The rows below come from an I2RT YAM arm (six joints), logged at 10 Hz.
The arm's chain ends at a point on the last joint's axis. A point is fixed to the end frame.
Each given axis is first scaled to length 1.
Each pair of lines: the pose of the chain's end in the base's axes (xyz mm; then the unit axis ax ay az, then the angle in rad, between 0 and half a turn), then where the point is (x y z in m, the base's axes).
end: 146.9, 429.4, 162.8, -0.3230, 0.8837, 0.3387, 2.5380
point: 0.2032 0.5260 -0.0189
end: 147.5, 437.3, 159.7, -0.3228, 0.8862, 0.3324, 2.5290
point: 0.2065 0.5318 -0.0222
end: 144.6, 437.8, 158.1, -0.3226, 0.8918, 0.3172, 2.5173
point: 0.2080 0.5269 -0.0250
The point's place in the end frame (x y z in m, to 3 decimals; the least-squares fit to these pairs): 0.060 -0.048 0.199
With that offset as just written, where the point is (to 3 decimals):
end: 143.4, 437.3, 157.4, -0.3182, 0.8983, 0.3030, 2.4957
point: 0.213 0.522 -0.026
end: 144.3, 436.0, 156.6, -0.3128, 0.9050, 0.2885, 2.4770
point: 0.219 0.515 -0.027
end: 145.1, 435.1, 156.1, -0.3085, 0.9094, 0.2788, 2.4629
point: 0.224 0.511 -0.027
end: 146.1, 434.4, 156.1, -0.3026, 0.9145, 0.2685, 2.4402
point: 0.231 0.506 -0.026
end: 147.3, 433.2, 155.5, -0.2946, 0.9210, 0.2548, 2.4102
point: 0.239 0.500 -0.025
